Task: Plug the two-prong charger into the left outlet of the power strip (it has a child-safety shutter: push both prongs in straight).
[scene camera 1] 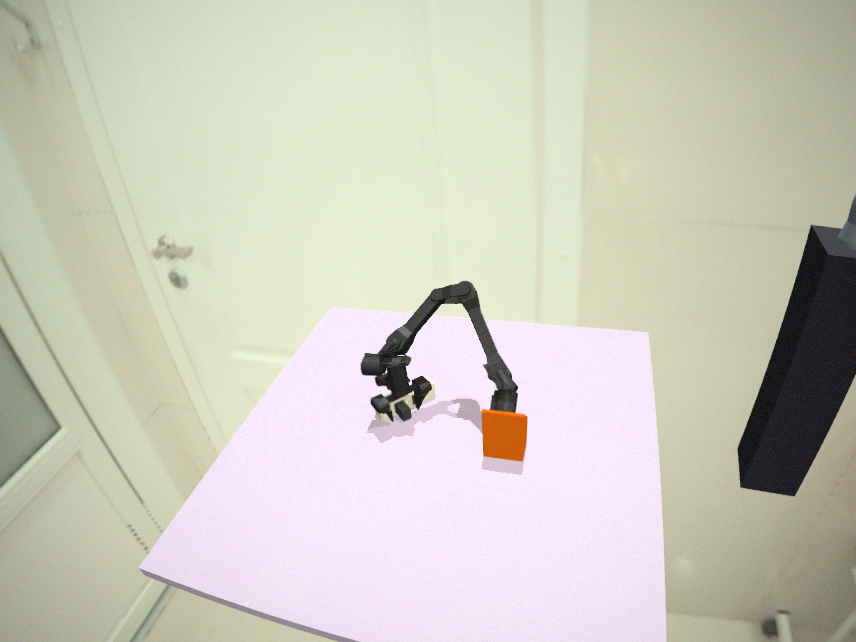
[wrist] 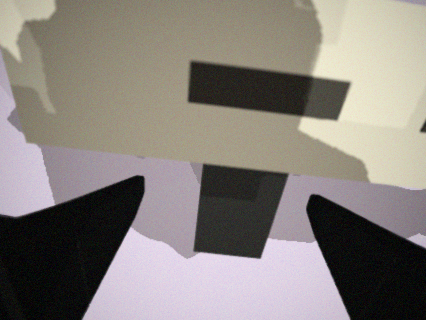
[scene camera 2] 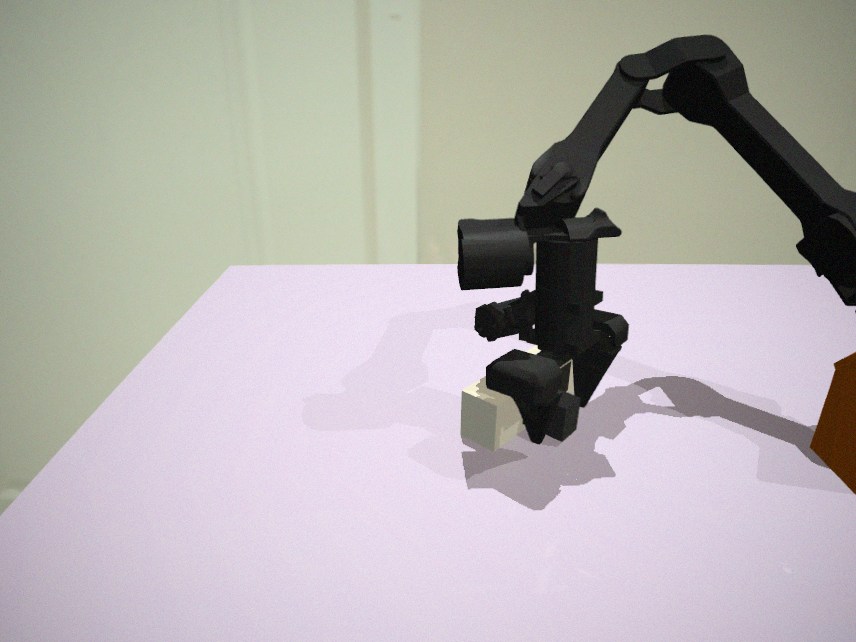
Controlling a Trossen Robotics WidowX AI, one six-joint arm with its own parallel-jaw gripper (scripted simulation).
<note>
My gripper point(scene camera 2: 559, 423) is open, with nothing in its grasp. I also see a two-prong charger point(scene camera 2: 564, 422).
The two-prong charger is seen too in the wrist view point(wrist: 237, 207). My gripper shows as well in scene camera 1 point(scene camera 1: 405, 415) and in the wrist view point(wrist: 227, 192).
</note>
